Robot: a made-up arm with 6 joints. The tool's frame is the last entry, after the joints.
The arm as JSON. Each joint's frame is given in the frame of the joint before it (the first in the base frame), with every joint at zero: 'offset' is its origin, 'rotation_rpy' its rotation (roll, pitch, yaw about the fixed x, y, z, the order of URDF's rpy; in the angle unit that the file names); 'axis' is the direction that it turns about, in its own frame. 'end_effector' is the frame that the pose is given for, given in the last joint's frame.
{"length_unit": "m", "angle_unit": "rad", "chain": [
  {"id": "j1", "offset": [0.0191, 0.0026, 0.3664], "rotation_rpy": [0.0, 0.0, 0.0], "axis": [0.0, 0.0, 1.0]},
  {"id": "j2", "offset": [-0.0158, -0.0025, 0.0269], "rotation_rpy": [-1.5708, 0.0, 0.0], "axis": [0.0, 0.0, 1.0]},
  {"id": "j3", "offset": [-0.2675, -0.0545, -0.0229], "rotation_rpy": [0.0, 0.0, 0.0], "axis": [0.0, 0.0, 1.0]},
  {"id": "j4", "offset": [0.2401, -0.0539, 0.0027], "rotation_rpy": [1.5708, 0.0, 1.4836], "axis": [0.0, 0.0, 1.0]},
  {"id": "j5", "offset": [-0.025, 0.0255, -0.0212], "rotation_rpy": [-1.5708, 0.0, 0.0], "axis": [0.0, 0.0, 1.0]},
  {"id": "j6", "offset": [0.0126, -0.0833, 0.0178], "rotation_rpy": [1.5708, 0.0, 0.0], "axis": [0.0, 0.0, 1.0]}
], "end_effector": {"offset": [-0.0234, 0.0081, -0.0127], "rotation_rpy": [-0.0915, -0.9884, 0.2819]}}
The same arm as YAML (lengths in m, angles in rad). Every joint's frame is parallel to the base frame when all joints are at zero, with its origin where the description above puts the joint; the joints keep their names.
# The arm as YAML. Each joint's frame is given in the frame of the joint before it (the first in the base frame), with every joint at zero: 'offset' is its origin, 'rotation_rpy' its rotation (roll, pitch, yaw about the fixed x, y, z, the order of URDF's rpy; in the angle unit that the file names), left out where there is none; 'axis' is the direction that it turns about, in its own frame. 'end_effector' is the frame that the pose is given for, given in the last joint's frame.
length_unit: m
angle_unit: rad
chain:
  - id: j1
    offset: [0.0191, 0.0026, 0.3664]
    axis: [0.0, 0.0, 1.0]
  - id: j2
    offset: [-0.0158, -0.0025, 0.0269]
    axis: [0.0, 1.0, 0.0]
  - id: j3
    offset: [-0.2675, -0.0229, 0.0545]
    axis: [0.0, 1.0, 0.0]
  - id: j4
    offset: [0.2401, 0.0027, 0.0539]
    axis: [0.9962, 0.0, 0.0871]
  - id: j5
    offset: [-0.0233, 0.0255, 0.0231]
    axis: [0.0, 1.0, 0.0]
  - id: j6
    offset: [0.0841, 0.0178, -0.0053]
    axis: [0.9962, 0.0, 0.0871]
end_effector:
  offset: [-0.0147, 0.0081, 0.0222]
  rotation_rpy: [0.2247, 0.4708, 0.1725]

